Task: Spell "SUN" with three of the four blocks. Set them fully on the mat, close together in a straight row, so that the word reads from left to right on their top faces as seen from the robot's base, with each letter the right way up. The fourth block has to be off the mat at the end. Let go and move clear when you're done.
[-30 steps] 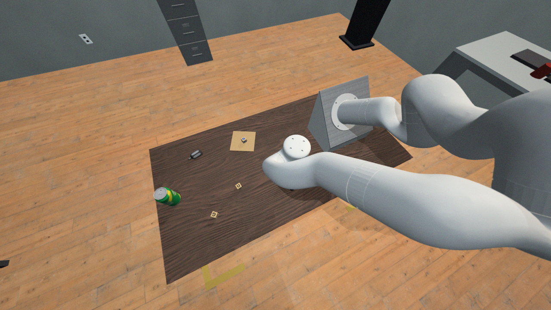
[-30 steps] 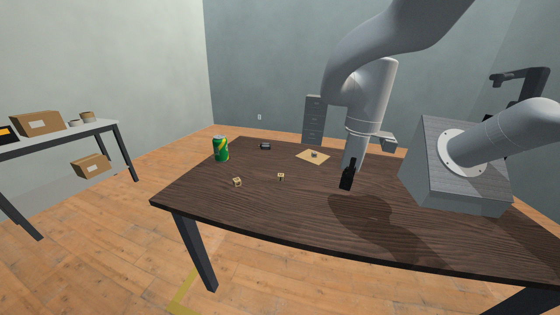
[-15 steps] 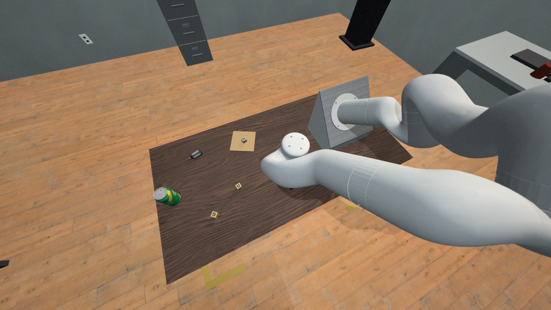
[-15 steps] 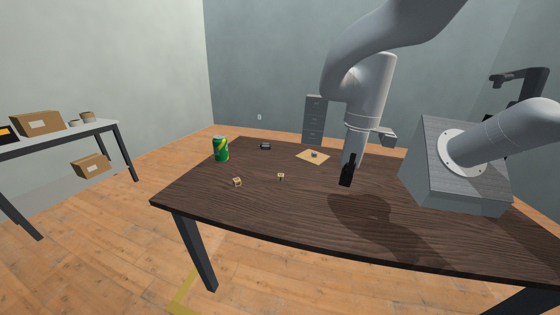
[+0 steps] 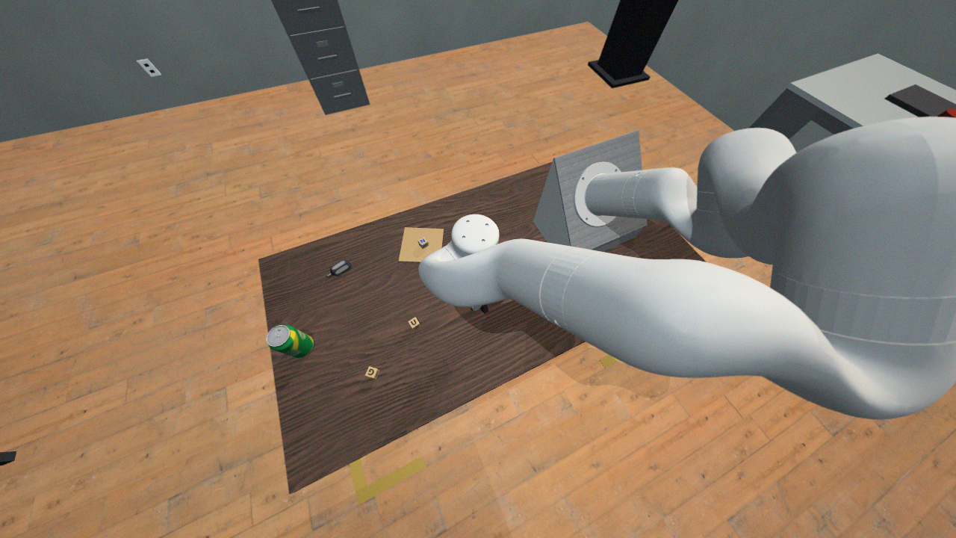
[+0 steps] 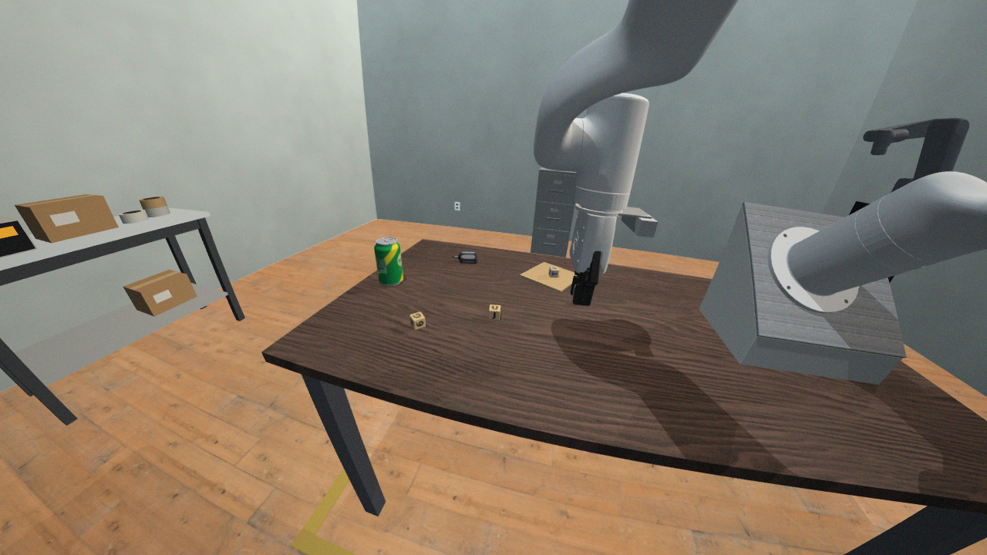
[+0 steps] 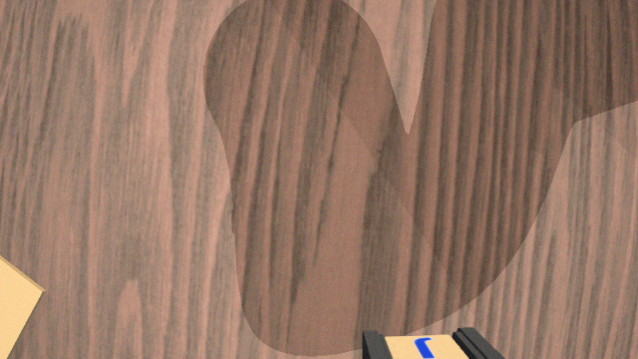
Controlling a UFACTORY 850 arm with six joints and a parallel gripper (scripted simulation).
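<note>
Now: the n block 7 cm ahead of my hand, 30 cm to the right of it and 11 cm below it. From my hand the other things lie so: s block (1 cm below); tan mat (7 cm ahead, 30 cm to the right, 12 cm below); u block (17 cm ahead, 3 cm to the right, 11 cm below).
</note>
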